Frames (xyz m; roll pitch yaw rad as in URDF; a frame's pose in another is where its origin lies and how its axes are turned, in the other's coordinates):
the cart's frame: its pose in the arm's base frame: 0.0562 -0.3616 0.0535 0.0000 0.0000 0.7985
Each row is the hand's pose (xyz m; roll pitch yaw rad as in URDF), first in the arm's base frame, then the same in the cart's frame.
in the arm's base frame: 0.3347 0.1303 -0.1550 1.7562 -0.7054 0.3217
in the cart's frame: 0.5467 0.1437 -0.2085 1.7562 -0.7054 -0.4768
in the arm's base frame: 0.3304 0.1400 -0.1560 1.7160 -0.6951 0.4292
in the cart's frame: 0.5506 0.1536 -0.2095 1.7160 -0.6951 -0.3693
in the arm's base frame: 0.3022 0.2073 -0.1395 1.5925 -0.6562 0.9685
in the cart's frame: 0.5792 0.2208 -0.1930 1.5925 -0.6562 0.1700
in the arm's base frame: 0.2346 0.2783 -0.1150 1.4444 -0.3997 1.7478
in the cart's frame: 0.5829 0.3187 -0.1685 1.4444 -0.3997 0.9493
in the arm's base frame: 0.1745 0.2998 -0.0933 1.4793 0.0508 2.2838
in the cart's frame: 0.5563 0.3768 -0.1468 1.4793 0.0508 1.4853
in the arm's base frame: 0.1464 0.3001 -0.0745 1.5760 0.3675 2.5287
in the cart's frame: 0.5369 0.3971 -0.1280 1.5760 0.3675 1.7302
